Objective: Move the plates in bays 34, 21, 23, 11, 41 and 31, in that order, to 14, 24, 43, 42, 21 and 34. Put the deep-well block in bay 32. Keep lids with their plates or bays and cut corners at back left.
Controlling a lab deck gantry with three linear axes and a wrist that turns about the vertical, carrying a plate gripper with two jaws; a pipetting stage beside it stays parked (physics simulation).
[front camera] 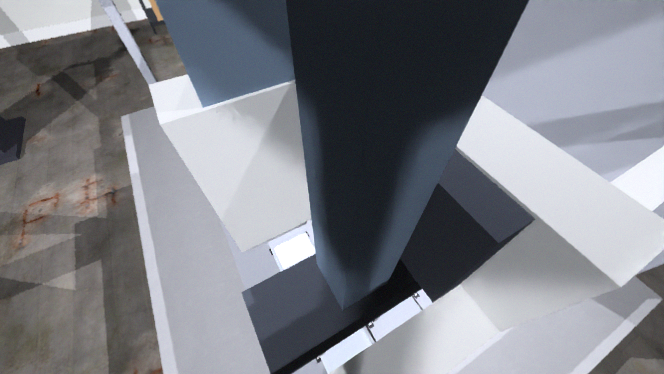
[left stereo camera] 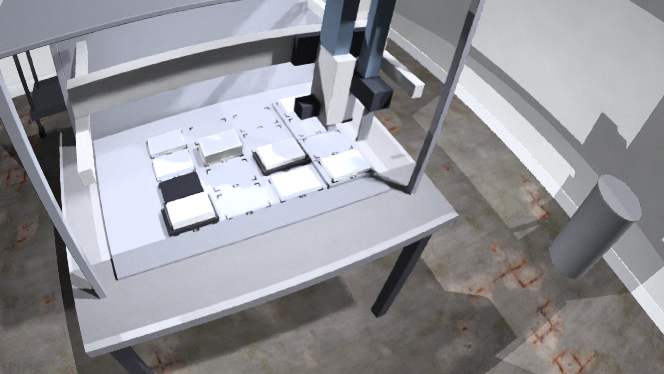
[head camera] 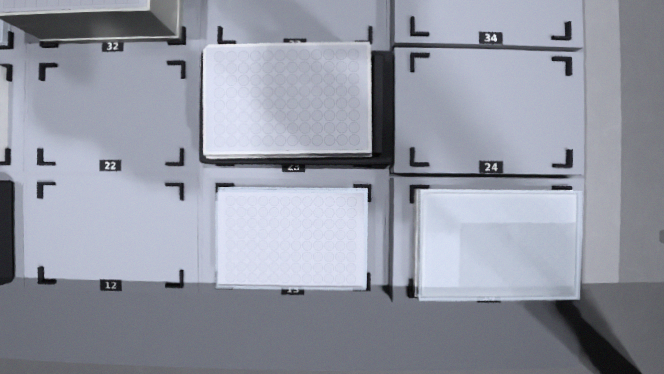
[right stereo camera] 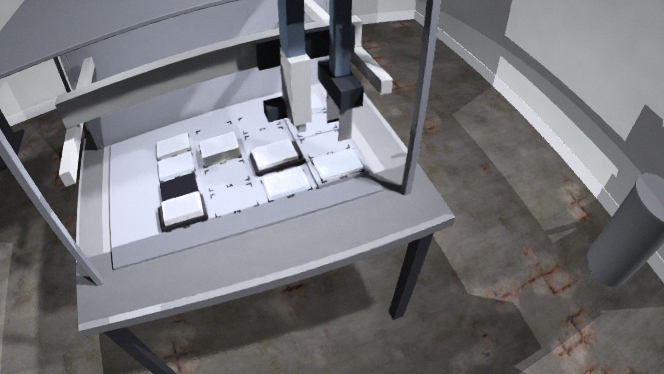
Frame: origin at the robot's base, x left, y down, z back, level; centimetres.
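Seen in the pictures: gripper, fingertip midpoint: (left stereo camera: 353, 130) (right stereo camera: 338, 129); robot's base at its link origin: (left stereo camera: 175, 235) (right stereo camera: 167, 231).
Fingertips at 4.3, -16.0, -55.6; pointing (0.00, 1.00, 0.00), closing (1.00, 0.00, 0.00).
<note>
Pixels of each thing's top centre, then the offset from my fingertips to it, as dx, dy, dz. "*": a spot on its surface instead.
- clear-lidded plate at its top centre: (head camera: 502, 245) (front camera: 340, 339) (right stereo camera: 337, 162) (left stereo camera: 345, 162) +0.0, +12.9, +0.0
- white plate at its top centre: (head camera: 286, 97) (left stereo camera: 280, 151) (right stereo camera: 274, 152) +10.9, +12.3, +16.5
- tall deep-well block at its top centre: (left stereo camera: 219, 142) (right stereo camera: 218, 144) +21.4, +11.8, +32.8
- bay 41 at a spot on its surface: (left stereo camera: 166, 144) (right stereo camera: 172, 147) * +30.6, +14.5, +49.3
- bay 31 at a spot on its surface: (left stereo camera: 172, 165) (right stereo camera: 174, 167) * +20.3, +14.5, +49.5
- bay 11 at a spot on its surface: (left stereo camera: 190, 212) (right stereo camera: 181, 210) * -1.2, +12.3, +49.3
My gripper (left stereo camera: 355, 131) (right stereo camera: 338, 130) is open and empty above the right bay column, behind the clear-lidded plate (head camera: 500, 250) (left stereo camera: 345, 165) (right stereo camera: 337, 166) in bay 14. Bays 24 (head camera: 490, 110) and 34 (head camera: 490, 17) are bare. A white plate (head camera: 287, 97) (left stereo camera: 280, 154) (right stereo camera: 274, 154) sits on a black base in bay 23. The tall deep-well block (head camera: 90, 22) (left stereo camera: 220, 146) (right stereo camera: 220, 148) stands at bay 32. In the left column are plates in bay 41 (left stereo camera: 166, 144) (right stereo camera: 173, 146), bay 31 (left stereo camera: 172, 165) (right stereo camera: 176, 167), bay 21, black (left stereo camera: 181, 186) (right stereo camera: 179, 186), and bay 11 (left stereo camera: 190, 212) (right stereo camera: 182, 209).
Another plate (head camera: 292, 237) (left stereo camera: 296, 182) (right stereo camera: 286, 182) sits in bay 13. The white pipetting stage (left stereo camera: 332, 85) (right stereo camera: 296, 90) hangs left of my gripper and partly hides the back right bays. A dark column (front camera: 380, 150) blocks much of the front view.
</note>
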